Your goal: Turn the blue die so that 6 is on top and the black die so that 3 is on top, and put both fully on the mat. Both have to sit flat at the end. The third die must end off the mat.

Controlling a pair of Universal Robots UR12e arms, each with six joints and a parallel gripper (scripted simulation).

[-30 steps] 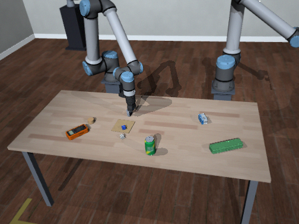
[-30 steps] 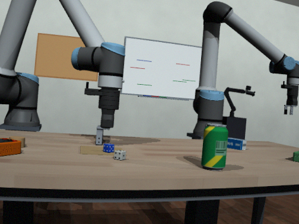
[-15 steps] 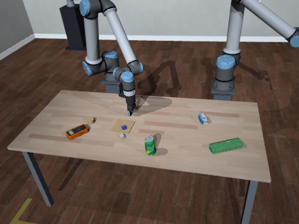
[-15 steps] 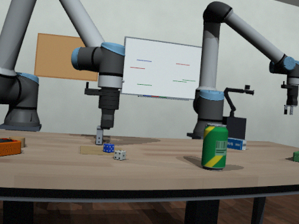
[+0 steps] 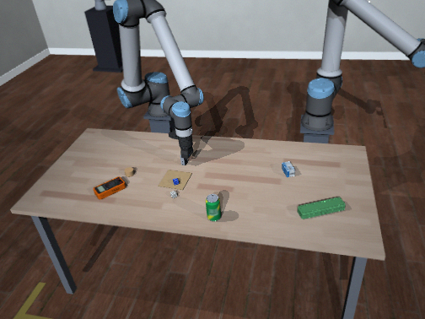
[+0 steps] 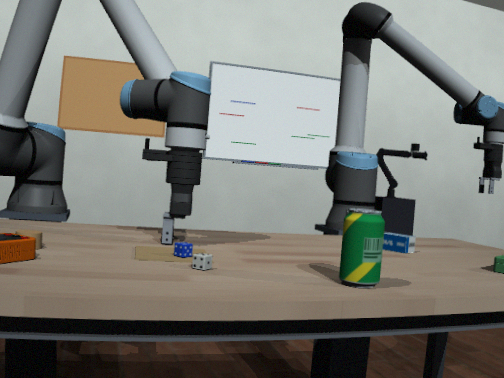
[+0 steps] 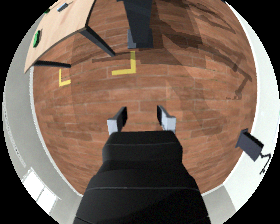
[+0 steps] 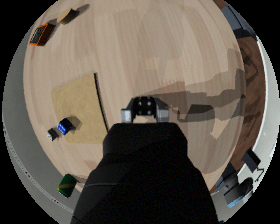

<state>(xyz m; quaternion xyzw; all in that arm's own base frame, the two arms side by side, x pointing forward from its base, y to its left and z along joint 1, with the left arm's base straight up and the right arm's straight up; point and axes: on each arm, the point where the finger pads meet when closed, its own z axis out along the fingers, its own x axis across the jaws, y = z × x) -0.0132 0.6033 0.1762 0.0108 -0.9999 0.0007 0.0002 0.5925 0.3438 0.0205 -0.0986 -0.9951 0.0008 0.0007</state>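
Note:
My right hand is 15 cm short of the tan mat and 2 cm above it. From my right hand the other things lie so: black die: 1 cm below; white die: 27 cm ahead, 4 cm to the left, 1 cm below; blue die: 18 cm ahead, 2 cm to the left.

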